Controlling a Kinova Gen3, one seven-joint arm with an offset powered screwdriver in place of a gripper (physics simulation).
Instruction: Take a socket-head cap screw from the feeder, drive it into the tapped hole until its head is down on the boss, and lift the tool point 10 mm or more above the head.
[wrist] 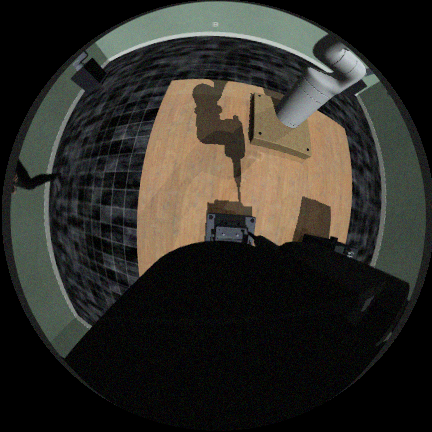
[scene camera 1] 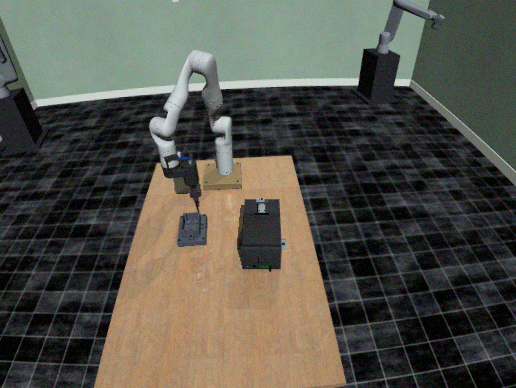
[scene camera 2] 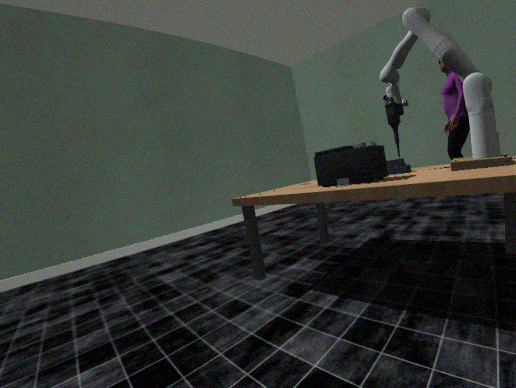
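Observation:
The feeder, a black box (scene camera 1: 262, 227) (scene camera 2: 350, 166) (wrist: 320, 241) with a small metal piece on top, stands on the table. The dark grey fixture (scene camera 1: 192, 235) (scene camera 2: 398, 167) (wrist: 230, 233), a base plate with a raised block, stands apart from it, left of it in scene camera 1. My screwdriver (scene camera 1: 198, 210) (scene camera 2: 399, 155) (wrist: 251, 235) points down, its tip close above the fixture, near its rear right part in scene camera 1. Whether the tip touches is too small to tell. No screw, tapped hole or boss can be made out, and whether the tip bears a screw cannot be told.
The wooden table (scene camera 1: 210, 325) (scene camera 2: 425, 186) (wrist: 170, 190) bears the arm's tan base plate (scene camera 1: 222, 184) (scene camera 2: 482, 163) (wrist: 280, 134) at its back. A person in purple (scene camera 2: 454, 97) stands behind the table in scene camera 2. Another arm's black pedestal (scene camera 1: 378, 75) stands on the floor at back right.

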